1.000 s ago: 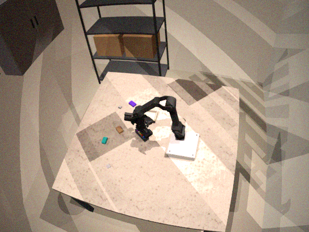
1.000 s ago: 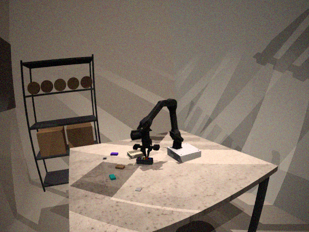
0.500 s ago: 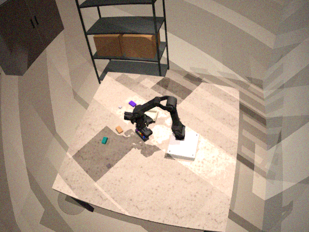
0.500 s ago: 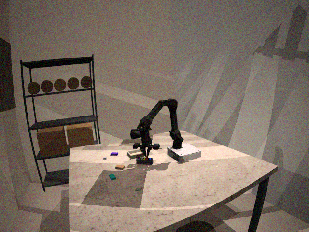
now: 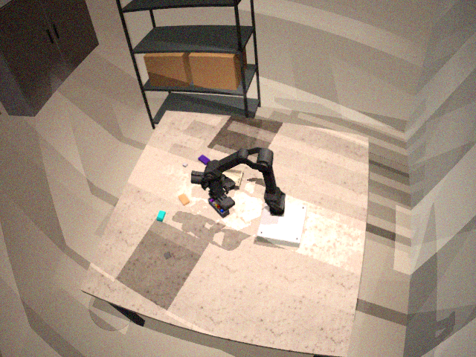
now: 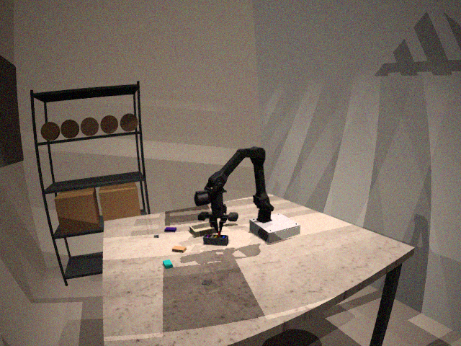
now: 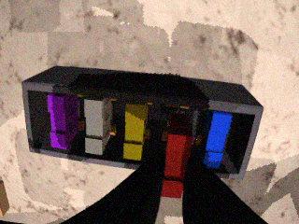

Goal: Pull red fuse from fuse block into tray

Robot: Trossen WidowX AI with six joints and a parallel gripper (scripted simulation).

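Now: the tray 190 mm to the right of my gripper tip and 60 mm below it. Round my gripper tip: teal block (300 mm ahead, 70 mm to the left, 50 mm below); then red fuse (10 mm below); then tan block (200 mm ahead, 40 mm to the right, 50 mm below).
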